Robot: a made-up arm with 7 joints. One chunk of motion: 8 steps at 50 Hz.
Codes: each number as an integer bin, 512 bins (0 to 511) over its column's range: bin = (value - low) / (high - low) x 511, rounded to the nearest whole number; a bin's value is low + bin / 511 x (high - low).
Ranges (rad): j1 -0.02..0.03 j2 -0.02..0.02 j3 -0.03..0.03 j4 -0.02..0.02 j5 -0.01..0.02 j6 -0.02..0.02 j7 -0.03..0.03
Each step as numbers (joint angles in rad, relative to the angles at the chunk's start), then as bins.
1 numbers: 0.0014 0.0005 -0.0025 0.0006 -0.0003 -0.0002 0.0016
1 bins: 219 262 234 263 165 253 269
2 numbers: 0.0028 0.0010 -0.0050 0.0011 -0.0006 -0.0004 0.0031
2 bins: 233 268 213 270 160 250 282
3 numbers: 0.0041 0.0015 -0.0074 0.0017 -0.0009 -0.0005 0.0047
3 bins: 246 275 192 277 155 249 296
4 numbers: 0.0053 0.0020 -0.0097 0.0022 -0.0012 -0.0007 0.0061
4 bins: 259 281 173 284 150 247 307
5 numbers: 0.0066 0.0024 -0.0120 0.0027 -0.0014 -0.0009 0.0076
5 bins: 272 286 153 290 146 244 320
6 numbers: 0.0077 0.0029 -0.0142 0.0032 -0.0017 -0.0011 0.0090
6 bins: 283 293 135 296 141 241 332
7 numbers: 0.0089 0.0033 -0.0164 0.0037 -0.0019 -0.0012 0.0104
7 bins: 295 298 116 303 138 240 344
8 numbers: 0.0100 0.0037 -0.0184 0.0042 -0.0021 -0.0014 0.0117
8 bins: 307 303 99 309 135 238 355
